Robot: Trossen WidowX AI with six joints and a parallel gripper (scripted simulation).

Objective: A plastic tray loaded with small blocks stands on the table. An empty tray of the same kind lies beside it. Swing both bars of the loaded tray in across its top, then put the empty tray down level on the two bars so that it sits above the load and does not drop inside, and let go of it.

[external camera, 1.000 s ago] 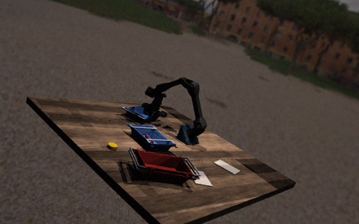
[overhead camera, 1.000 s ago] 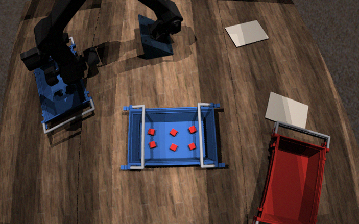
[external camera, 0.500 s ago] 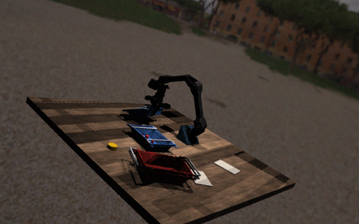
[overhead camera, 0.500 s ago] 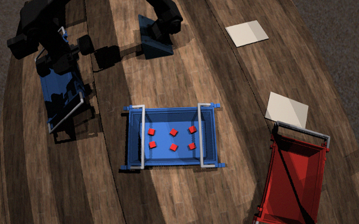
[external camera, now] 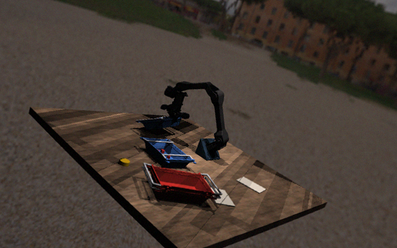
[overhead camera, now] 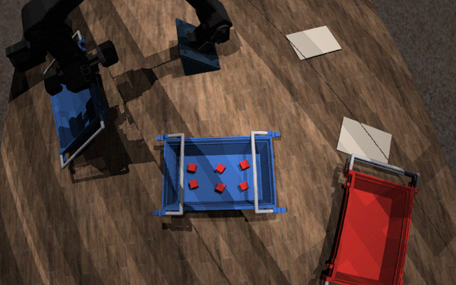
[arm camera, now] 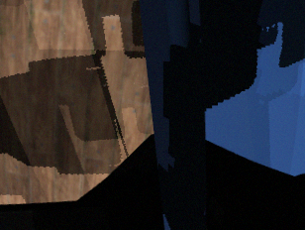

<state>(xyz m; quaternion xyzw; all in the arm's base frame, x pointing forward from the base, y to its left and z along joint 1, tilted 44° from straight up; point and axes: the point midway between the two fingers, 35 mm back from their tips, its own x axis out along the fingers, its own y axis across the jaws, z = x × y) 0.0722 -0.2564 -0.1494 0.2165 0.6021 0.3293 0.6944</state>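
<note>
The blue tray is 2 cm ahead of my gripper tip and 7 cm to the right of it. Also, from my gripper tip: yellow block (59 cm ahead, 26 cm to the left, 8 cm below).
</note>
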